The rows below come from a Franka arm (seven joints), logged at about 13 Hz.
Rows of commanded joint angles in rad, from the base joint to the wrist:
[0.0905 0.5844 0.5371 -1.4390 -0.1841 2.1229 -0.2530]
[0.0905 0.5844 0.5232 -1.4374 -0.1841 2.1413 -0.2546]
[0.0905 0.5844 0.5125 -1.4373 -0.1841 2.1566 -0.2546]
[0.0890 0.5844 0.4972 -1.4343 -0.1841 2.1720 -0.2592]
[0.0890 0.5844 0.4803 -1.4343 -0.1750 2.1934 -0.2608]
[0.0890 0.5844 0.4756 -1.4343 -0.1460 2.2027 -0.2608]
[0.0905 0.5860 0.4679 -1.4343 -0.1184 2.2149 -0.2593]
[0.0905 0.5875 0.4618 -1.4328 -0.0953 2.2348 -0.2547]
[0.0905 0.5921 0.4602 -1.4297 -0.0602 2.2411 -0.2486]
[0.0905 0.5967 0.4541 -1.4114 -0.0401 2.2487 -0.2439]
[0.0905 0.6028 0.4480 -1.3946 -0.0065 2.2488 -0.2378]
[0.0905 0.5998 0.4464 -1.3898 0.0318 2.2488 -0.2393]
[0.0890 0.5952 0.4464 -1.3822 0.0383 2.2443 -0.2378]
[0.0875 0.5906 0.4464 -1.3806 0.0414 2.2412 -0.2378]
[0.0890 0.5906 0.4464 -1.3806 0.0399 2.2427 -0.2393]
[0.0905 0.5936 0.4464 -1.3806 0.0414 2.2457 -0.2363]
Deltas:
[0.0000 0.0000 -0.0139 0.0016 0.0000 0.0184 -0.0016]
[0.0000 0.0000 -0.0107 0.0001 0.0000 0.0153 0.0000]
[-0.0015 0.0000 -0.0153 0.0030 0.0000 0.0154 -0.0046]
[0.0000 0.0000 -0.0169 0.0000 0.0091 0.0214 -0.0016]
[0.0000 0.0000 -0.0047 0.0000 0.0290 0.0093 0.0000]
[0.0015 0.0016 -0.0077 0.0000 0.0276 0.0122 0.0015]
[0.0000 0.0015 -0.0061 0.0015 0.0231 0.0199 0.0046]
[0.0000 0.0046 -0.0016 0.0031 0.0351 0.0063 0.0061]
[0.0000 0.0046 -0.0061 0.0183 0.0201 0.0076 0.0047]
[0.0000 0.0061 -0.0061 0.0168 0.0336 0.0001 0.0061]
[0.0000 -0.0030 -0.0016 0.0048 0.0383 0.0000 -0.0015]
[-0.0015 -0.0046 0.0000 0.0076 0.0065 -0.0045 0.0015]
[-0.0015 -0.0046 0.0000 0.0016 0.0031 -0.0031 0.0000]
[0.0015 0.0000 0.0000 0.0000 -0.0015 0.0015 -0.0015]
[0.0015 0.0030 0.0000 0.0000 0.0015 0.0030 0.0030]

